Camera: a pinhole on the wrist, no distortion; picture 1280 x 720 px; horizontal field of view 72.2 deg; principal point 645.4 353.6 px. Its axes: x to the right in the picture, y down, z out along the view. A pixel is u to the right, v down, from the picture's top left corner.
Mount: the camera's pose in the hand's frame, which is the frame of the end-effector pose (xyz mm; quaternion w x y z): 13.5 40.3 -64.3 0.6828 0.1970 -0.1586 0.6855
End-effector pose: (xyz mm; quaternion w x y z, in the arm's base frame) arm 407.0 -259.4 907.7 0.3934 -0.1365 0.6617 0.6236
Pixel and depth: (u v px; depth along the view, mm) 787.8 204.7 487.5
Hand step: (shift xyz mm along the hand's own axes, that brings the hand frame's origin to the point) 123.0 -126.3 395.1
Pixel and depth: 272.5 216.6 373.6
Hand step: 90.1 -279.1 181.3
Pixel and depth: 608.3 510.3 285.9
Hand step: -22.3 -110.2 181.8
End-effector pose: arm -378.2 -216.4 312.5 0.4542 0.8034 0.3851 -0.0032
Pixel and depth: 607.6 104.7 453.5
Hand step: 166.0 -195.1 315.1
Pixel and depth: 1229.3 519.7 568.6
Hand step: -59.8 92.3 621.2
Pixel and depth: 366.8 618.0 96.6
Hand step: -10.7 -34.0 6.5
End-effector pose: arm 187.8 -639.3 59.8 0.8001 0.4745 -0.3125 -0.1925
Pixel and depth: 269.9 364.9 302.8
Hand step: 24.5 -220.2 136.9
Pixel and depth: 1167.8 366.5 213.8
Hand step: 23.1 47.4 184.2
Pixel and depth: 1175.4 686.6 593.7
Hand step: -176.1 60.8 639.5
